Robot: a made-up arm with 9 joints.
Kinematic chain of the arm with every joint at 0, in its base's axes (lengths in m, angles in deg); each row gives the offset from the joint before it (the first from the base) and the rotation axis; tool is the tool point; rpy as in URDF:
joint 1: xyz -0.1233 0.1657 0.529 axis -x
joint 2: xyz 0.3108 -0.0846 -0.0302 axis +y
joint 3: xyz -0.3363 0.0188 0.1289 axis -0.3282 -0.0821 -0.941
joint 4: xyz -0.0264 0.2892 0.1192 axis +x
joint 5: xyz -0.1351 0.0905 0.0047 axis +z
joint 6: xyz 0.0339 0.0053 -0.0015 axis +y
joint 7: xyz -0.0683 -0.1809 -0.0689 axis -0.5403 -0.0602 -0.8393
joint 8: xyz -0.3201 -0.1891 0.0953 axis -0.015 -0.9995 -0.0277
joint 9: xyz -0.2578 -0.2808 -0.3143 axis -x
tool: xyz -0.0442 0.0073 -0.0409 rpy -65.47 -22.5 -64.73
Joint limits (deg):
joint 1: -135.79..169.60
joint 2: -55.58..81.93
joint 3: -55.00..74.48
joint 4: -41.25..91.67
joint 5: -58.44..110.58
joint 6: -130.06..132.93
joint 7: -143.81..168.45
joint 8: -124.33..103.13
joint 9: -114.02..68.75
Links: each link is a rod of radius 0.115 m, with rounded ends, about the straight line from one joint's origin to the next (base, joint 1, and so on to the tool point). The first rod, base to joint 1, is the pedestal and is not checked.
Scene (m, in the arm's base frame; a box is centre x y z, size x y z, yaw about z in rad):
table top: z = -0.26
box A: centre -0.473 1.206 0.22 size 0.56 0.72 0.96 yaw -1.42
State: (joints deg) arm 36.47 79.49 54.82 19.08 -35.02 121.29 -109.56 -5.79 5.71
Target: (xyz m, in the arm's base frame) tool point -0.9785 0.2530 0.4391
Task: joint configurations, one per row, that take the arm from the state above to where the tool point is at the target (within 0.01 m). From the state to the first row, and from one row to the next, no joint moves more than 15 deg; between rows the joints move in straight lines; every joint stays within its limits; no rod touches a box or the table.
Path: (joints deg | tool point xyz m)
1: 23.60 70.83 51.08 10.51 -37.44 118.65 -110.09 -12.14 4.35 | 0.1994 1.4514 0.8016
2: 10.73 62.17 47.33 1.95 -39.85 116.01 -110.61 -18.49 2.99 | -0.0071 1.3768 1.0774
3: -2.14 53.51 43.59 -6.62 -42.27 113.36 -111.14 -24.84 1.64 | -0.2280 1.2209 1.2947
4: -15.01 44.85 39.84 -15.19 -44.69 110.72 -111.66 -31.19 0.28 | -0.4513 1.0127 1.4247
5: -27.89 36.19 36.10 -23.76 -47.10 108.08 -112.19 -37.54 -1.08 | -0.6630 0.7923 1.4532
6: -13.63 32.06 36.64 -10.50 -37.09 106.08 -108.68 -36.68 0.45 | -0.7376 0.8540 1.3305
7: 0.63 27.93 37.17 2.77 -27.07 104.07 -105.18 -35.82 1.98 | -0.8465 0.8471 1.1359
8: 14.90 23.81 37.71 16.03 -17.06 102.07 -101.68 -34.96 3.52 | -0.9511 0.7494 0.8909
9: 29.16 19.68 38.25 29.29 -7.04 100.06 -98.17 -34.10 5.05 | -1.0078 0.5465 0.6391
10: 43.42 15.55 38.79 42.55 2.98 98.06 -94.67 -33.24 6.58 | -0.9785 0.2530 0.4390

